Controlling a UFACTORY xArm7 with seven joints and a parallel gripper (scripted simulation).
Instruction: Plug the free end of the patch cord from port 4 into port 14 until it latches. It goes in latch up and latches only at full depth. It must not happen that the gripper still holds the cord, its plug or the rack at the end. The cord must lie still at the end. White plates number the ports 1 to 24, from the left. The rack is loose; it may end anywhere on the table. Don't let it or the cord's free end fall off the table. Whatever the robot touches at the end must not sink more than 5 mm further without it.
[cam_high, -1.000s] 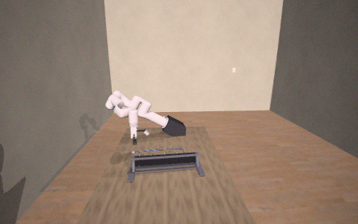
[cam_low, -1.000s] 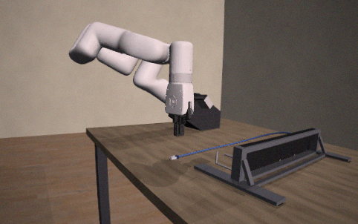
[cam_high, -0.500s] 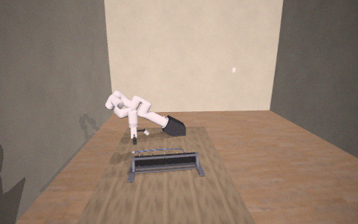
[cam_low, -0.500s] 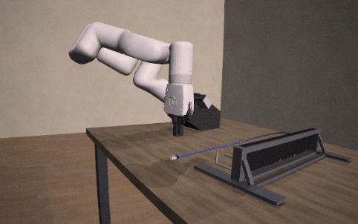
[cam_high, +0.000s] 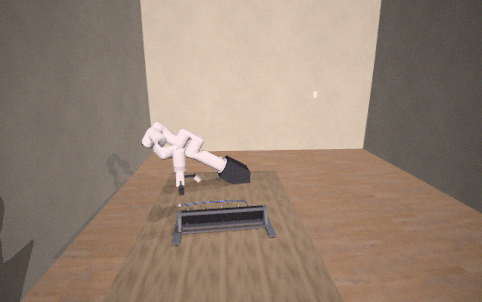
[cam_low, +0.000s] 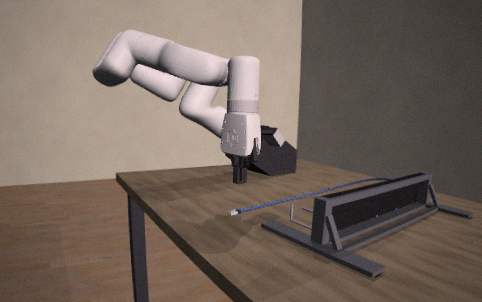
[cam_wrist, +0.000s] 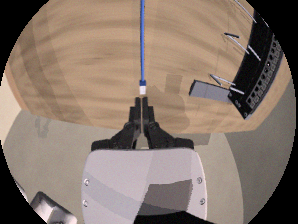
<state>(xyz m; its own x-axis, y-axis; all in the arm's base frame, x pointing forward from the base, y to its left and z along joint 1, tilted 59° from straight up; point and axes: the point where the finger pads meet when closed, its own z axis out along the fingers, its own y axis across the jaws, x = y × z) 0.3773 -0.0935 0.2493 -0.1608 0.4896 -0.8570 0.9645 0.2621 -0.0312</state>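
Right now my hand is 90 mm above the pale plug, 20 mm to the left of it and 10 mm short of it.
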